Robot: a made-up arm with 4 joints.
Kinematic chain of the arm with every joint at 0, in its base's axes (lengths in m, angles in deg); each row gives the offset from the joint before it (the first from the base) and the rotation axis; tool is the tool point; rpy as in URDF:
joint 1: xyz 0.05 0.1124 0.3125 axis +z
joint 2: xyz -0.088 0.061 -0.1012 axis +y
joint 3: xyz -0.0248 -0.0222 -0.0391 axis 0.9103 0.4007 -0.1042
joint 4: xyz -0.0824 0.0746 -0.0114 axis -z
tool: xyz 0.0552 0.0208 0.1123 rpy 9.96 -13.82 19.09
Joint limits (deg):
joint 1: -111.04..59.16
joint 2: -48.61..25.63
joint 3: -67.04..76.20
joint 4: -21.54..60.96
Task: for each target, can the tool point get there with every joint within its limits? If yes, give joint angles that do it. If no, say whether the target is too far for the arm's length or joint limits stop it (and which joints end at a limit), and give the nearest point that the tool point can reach.
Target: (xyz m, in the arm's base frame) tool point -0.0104 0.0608 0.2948
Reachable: yes | joints 42.67 2.27 59.41 14.60
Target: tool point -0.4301 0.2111 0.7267
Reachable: no: too far | nearest point -0.1315 0.1497 0.3012 | short by 0.523 m
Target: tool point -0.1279 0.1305 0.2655
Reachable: yes | joints 30.68 -3.31 -3.68 33.04
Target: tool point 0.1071 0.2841 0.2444
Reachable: yes | joints -83.69 -34.23 9.72 42.46
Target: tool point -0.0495 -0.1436 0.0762
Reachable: no: joint limits stop it (at a limit: joint 1, joint 2, joint 4) | nearest point -0.0676 -0.0168 0.2272 | short by 0.198 m
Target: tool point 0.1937 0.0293 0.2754
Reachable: no: joint limits stop it (at a limit: joint 1, joint 2) | nearest point 0.1745 0.1482 0.3132 | short by 0.126 m
